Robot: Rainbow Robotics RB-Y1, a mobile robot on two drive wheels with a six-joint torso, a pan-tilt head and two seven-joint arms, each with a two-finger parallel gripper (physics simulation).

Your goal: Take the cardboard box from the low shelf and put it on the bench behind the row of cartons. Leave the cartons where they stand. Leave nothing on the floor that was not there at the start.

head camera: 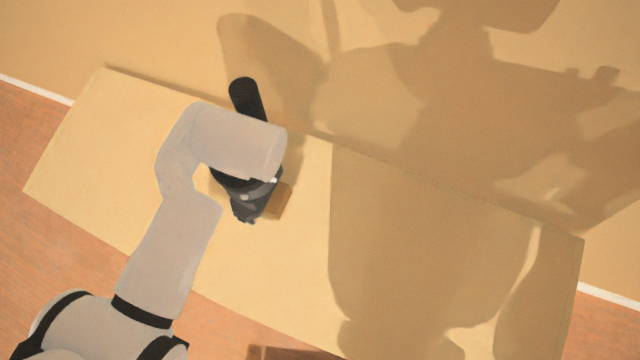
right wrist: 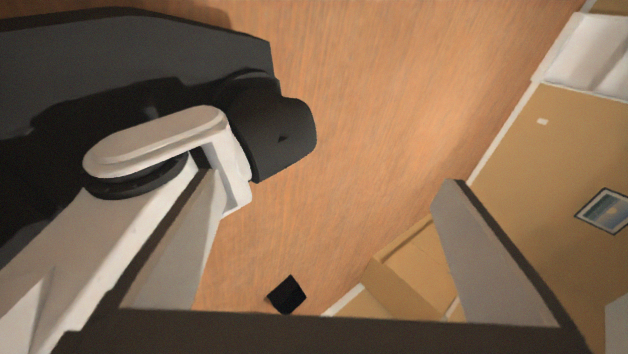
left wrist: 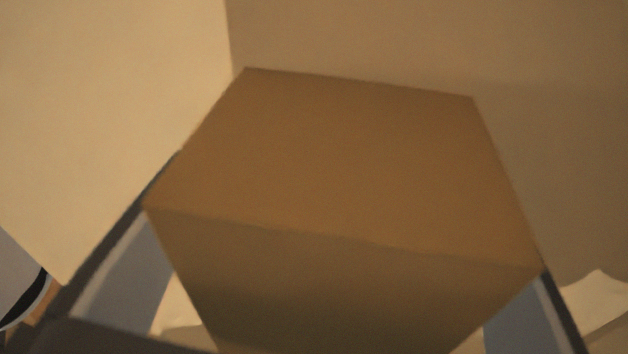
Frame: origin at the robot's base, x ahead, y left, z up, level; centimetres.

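Seen in the pictures: left gripper, between the fingertips: (head camera: 263, 196) (left wrist: 343, 195); right gripper, between the fingertips: (right wrist: 329, 188).
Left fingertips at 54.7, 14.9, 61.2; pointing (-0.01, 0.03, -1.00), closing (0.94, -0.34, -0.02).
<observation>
Pixels of each thing's top centre, then the offset from my left fingertips to it, as dx, dy, dz. Level surfaces: height alone.
- brown cardboard box, centre of its top: (left wrist: 317, 344) (head camera: 259, 190) -0.2, -0.2, +4.9
- Wooden floor, height of its surface: dz -61.1
- small black block, centre of its top: (right wrist: 292, 302) -101.3, +131.9, -51.1
The brown cardboard box (head camera: 280, 201) (left wrist: 345, 165) stands on a wide, light tan surface (head camera: 280, 280), near its back edge. My left gripper (head camera: 250, 212) (left wrist: 343, 195) is open at the box; in the left wrist view its fingers show on either side, and the box hides parts of both. Whether they touch it cannot be told. In the head view my left wrist partly covers the box. My right gripper (right wrist: 329, 188) is open and empty above the floor. The row of cartons cannot be made out in the head view.
A wall (head camera: 165, 40) rises behind the tan surface. Wooden floor (head camera: 45, 240) (right wrist: 375, 125) lies in front. In the right wrist view are a small black block (right wrist: 286, 295), a tan box-like object (right wrist: 400, 285), a framed picture (right wrist: 607, 210) and a white unit (right wrist: 575, 55).
</observation>
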